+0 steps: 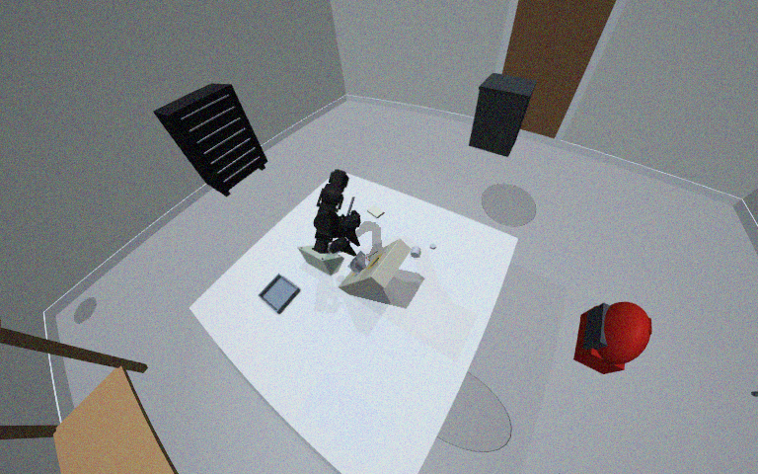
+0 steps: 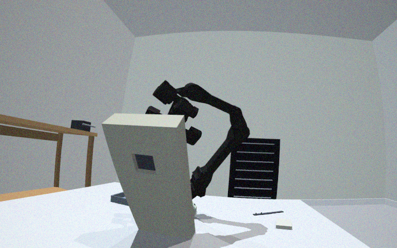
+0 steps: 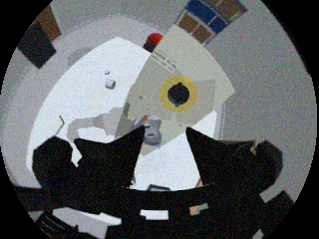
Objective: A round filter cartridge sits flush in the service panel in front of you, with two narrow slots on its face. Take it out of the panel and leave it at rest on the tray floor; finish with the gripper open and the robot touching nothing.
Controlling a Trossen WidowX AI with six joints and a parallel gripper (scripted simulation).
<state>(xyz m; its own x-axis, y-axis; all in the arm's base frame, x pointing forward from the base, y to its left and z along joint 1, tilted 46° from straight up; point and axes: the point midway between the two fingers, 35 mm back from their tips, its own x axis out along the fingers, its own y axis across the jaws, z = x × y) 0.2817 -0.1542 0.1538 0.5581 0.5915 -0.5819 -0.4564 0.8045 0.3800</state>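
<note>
Right now my gripper tip is 8 cm above the round filter cartridge. Round my gripper tip: grey tray 34 cm behind, 29 cm to the right, 28 cm below; small pale block 24 cm behind, 42 cm to the left, 28 cm below.
</note>
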